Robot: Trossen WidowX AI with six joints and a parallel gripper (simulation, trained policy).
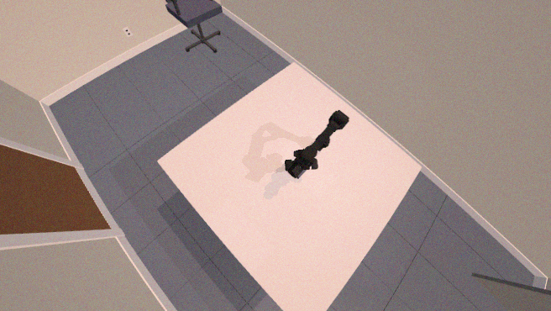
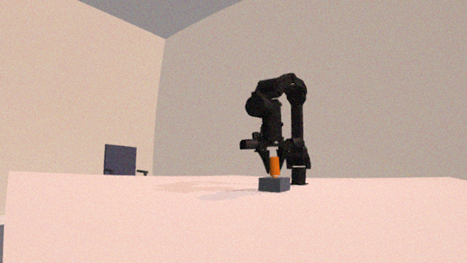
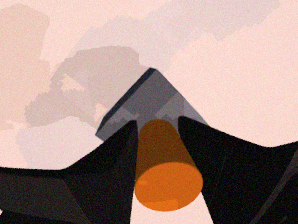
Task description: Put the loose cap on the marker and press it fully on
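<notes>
My gripper tip is 20 mm below the orange marker, 10 mm to the right of it and 10 mm short of it. Also, from my gripper tip: grey holder block (30 mm below, 10 mm to the left, 10 mm ahead); then orange cap (20 mm above, 10 mm to the left, 10 mm ahead).
</notes>
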